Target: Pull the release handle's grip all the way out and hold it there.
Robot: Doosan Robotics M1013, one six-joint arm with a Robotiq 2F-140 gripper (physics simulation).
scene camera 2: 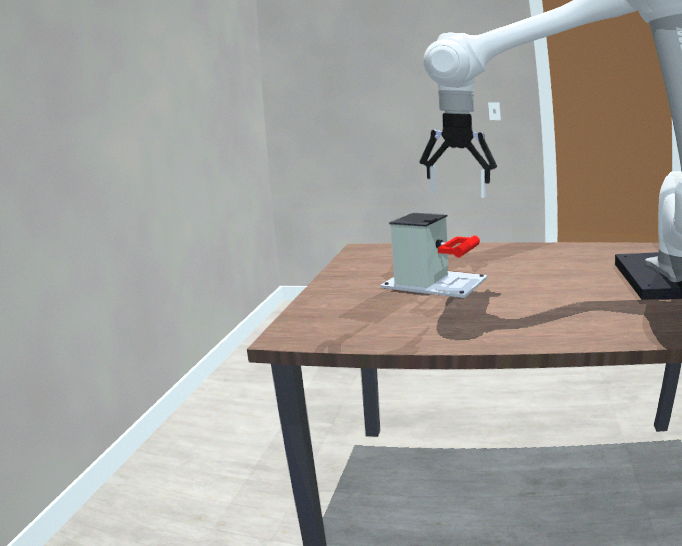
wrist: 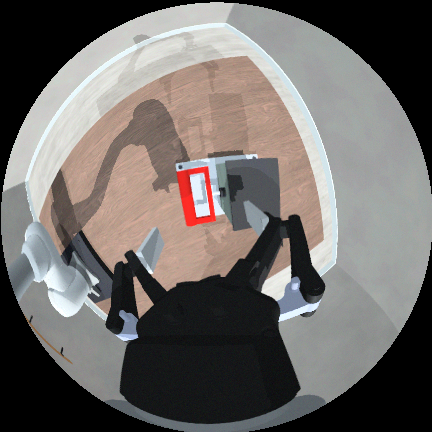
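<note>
The release handle's red grip [scene camera 2: 467, 246] [wrist: 184, 198] is a rectangular loop that sticks out level from the side of a pale green box [scene camera 2: 418, 255] [wrist: 226, 200] with a dark top. A short dark and light stem joins the grip to the box. The box stands on a light metal base plate [scene camera 2: 474, 282] [wrist: 192, 165] on the table. My gripper [scene camera 2: 457, 187] [wrist: 201, 223] is open and empty, pointing down. It hangs above the box and the grip, apart from both. In the wrist view one fingertip overlaps the box's dark top.
The brown wooden table [scene camera 2: 364, 335] [wrist: 175, 255] carries the box. The robot's black base [scene camera 2: 631, 275] stands at the right of the scene view. A grey wall [scene camera 2: 142, 170] rises beyond the table's left side. The arm's shadow falls across the table in front of the base plate.
</note>
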